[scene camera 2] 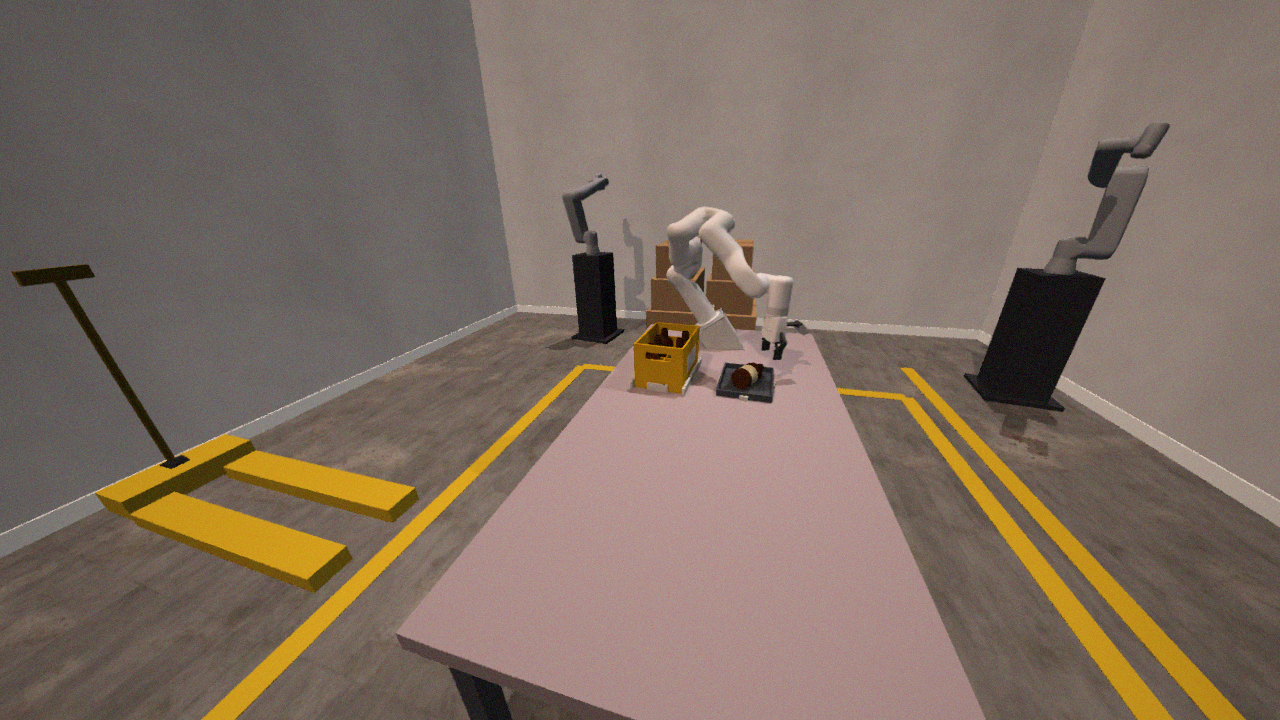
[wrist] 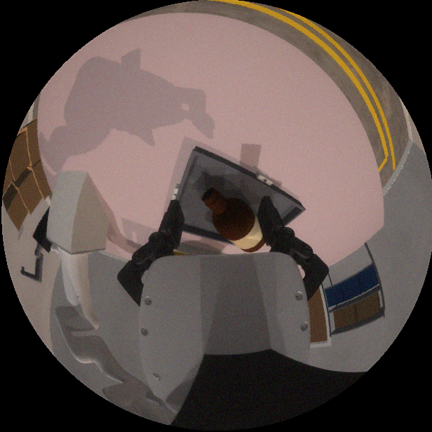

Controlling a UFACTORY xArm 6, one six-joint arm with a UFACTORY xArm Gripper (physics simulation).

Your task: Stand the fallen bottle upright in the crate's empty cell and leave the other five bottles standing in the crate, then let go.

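Pixels of known places: gripper, fingertip midpoint: (scene camera 2: 770, 354); arm's base, origin of the base link: (scene camera 2: 708, 320).
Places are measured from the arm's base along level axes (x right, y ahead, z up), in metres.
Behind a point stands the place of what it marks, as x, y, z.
Note:
The fallen brown bottle (scene camera 2: 745, 376) {-0.244, 0.444, -0.058} (wrist: 234, 220) with a cream label lies on its side in a dark, low-walled tray (scene camera 2: 733, 395) {-0.217, 0.504, -0.110} (wrist: 195, 175). In the scene view its base faces the camera and its neck points away. My gripper (scene camera 2: 773, 350) {-0.314, 0.294, -0.021} (wrist: 220, 207) is wide open and empty, above the tray's far right side in the scene view; in the wrist view the bottle appears between and beyond the fingers. The yellow crate (scene camera 2: 653, 372) {0.070, 0.546, -0.050} stands upright left of the tray. Dark bottle tops (scene camera 2: 664, 340) {0.101, 0.344, 0.002} show inside it; their number and the empty cell cannot be made out.
The crate and tray stand apart on the pink table (scene camera 2: 716, 519) {-0.284, 1.064, -0.120}. My arm's base (scene camera 2: 718, 331) {-0.061, 0.059, -0.031} is behind them. Cardboard boxes (scene camera 2: 732, 295) are stacked beyond the table's far end. Two grey arms on black pedestals (scene camera 2: 594, 295) (scene camera 2: 1038, 335) stand away from the table.

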